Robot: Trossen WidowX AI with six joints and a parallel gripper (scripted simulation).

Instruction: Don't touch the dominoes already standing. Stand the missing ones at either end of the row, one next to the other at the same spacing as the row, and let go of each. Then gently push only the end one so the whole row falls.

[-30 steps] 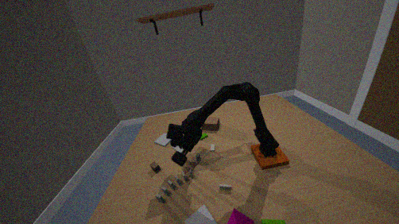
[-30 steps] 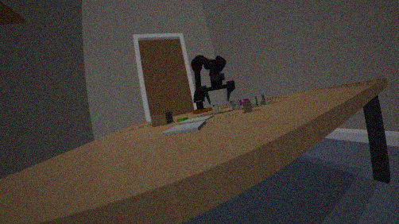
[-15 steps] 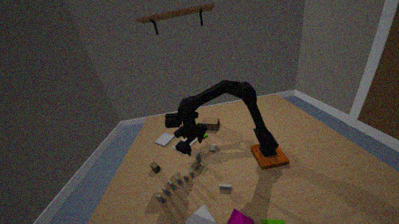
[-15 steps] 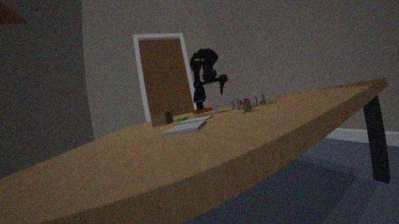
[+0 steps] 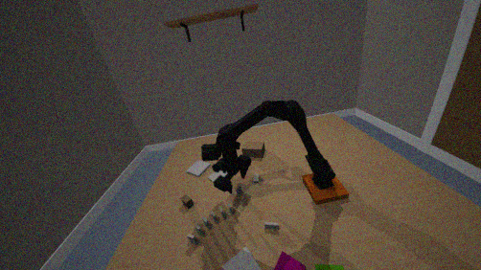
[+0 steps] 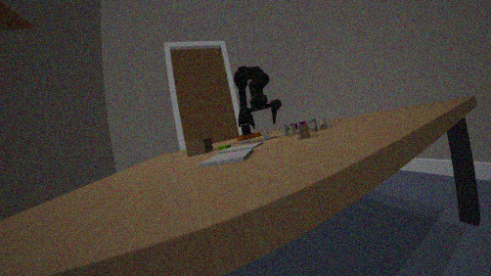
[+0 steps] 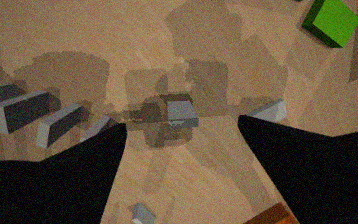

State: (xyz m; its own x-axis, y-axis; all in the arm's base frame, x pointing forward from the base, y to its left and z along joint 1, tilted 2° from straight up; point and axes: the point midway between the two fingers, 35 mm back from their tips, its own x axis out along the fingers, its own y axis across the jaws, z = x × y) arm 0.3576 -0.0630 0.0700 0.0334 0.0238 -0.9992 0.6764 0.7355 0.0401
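Now: gripper tip 5 cm past the green block, 18 cm to the left of it and 5 cm above it. From my gripper tip the other things lie so: brown cube (24 cm ahead, 4 cm below); then white flat tile (2 cm ahead, 28 cm to the left, 5 cm below); then white sheet (7 cm ahead, 16 cm to the right, 5 cm below).
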